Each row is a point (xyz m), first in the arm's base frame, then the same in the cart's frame.
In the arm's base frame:
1: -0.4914 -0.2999 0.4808
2: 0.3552 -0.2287 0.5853
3: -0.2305 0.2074 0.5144
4: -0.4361 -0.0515 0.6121
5: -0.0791 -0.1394 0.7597
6: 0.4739 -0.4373 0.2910
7: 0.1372 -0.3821 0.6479
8: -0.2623 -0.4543 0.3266
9: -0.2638 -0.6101 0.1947
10: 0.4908 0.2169 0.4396
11: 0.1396 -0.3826 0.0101
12: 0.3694 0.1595 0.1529
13: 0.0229 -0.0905 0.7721
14: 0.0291 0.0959 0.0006
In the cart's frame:
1: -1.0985 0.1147 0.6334
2: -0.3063 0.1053 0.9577
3: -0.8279 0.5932 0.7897
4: -1.0659 0.3441 0.8017
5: -0.7656 0.2133 1.0245
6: -0.1263 -0.0835 0.6817
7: -0.5413 -0.0347 0.9448
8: -0.8459 -0.0428 0.5263
9: -0.8213 -0.1847 0.3816
10: -0.1129 0.5500 0.9028
11: -0.3717 0.0251 0.3329
12: -0.1578 0.5303 0.5900
13: -0.6678 0.2522 1.0680
14: -0.4492 0.5099 0.3498

